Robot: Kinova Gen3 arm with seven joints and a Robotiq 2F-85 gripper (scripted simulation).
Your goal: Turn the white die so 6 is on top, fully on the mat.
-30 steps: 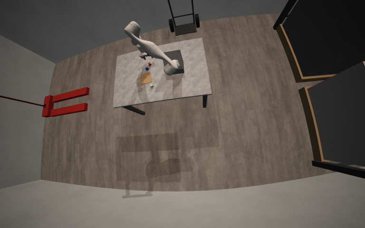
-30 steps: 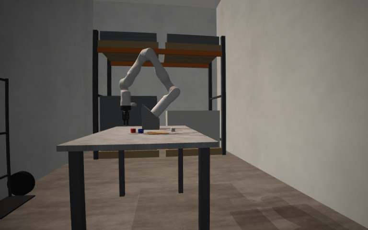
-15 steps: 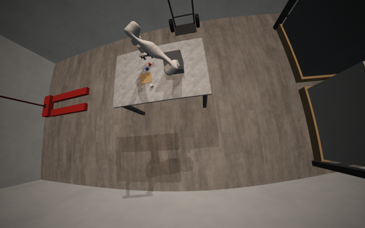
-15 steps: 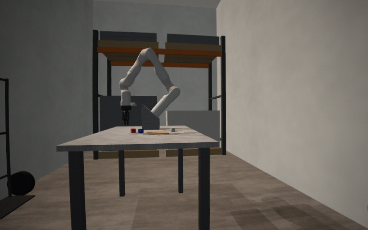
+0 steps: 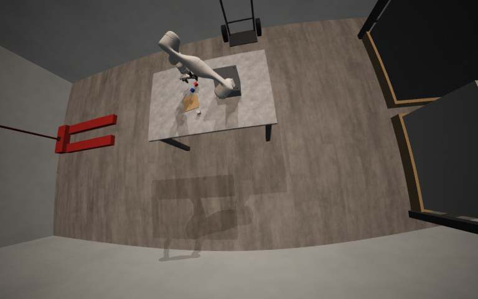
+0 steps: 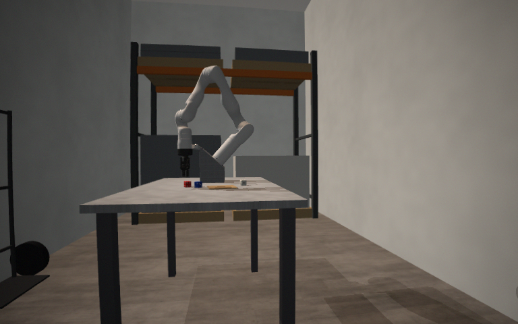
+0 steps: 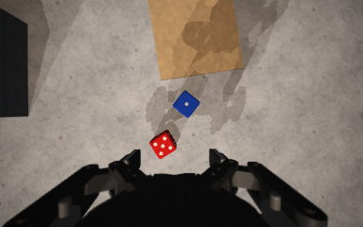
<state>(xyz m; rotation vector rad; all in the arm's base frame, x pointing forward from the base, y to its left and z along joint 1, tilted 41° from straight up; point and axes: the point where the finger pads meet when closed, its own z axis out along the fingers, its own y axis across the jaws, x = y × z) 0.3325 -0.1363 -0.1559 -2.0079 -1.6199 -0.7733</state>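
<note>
Right now my hand is 2 cm past the red die, 1 cm to the right of it and 4 cm above it. The rest, counted from my hand: tan mat (6 cm ahead, 18 cm to the left, 6 cm below); blue die (3 cm ahead, 6 cm to the left, 4 cm below); white die (31 cm to the left, 4 cm below).
</note>
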